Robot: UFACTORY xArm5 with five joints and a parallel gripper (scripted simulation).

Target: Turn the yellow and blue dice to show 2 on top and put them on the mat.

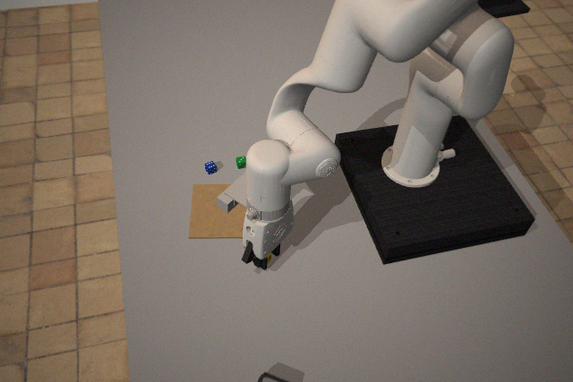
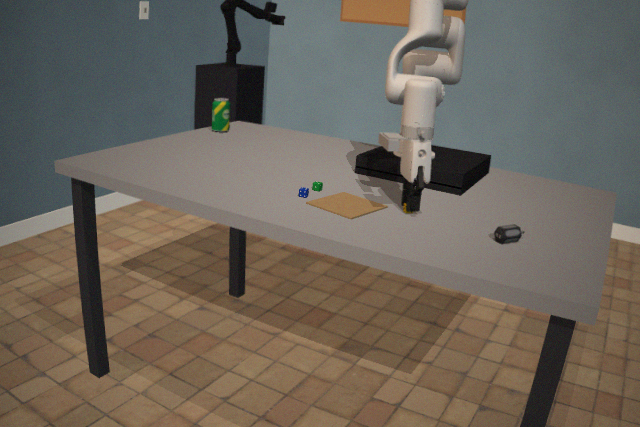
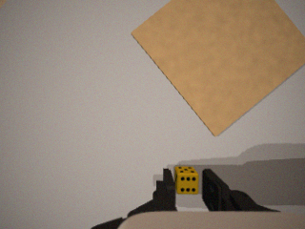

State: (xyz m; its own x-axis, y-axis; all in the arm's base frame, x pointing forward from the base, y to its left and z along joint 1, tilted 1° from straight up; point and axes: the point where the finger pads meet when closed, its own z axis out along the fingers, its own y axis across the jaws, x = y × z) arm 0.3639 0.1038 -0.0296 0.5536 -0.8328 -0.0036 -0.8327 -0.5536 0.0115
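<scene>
Now: the yellow die 20 mm below my hand. The rest, counted from my hand: blue die (50 mm ahead, 260 mm to the right, 20 mm below); green die (20 mm behind, 260 mm to the right, 20 mm below); mat (50 mm ahead, 140 mm to the right, 30 mm below).
</scene>
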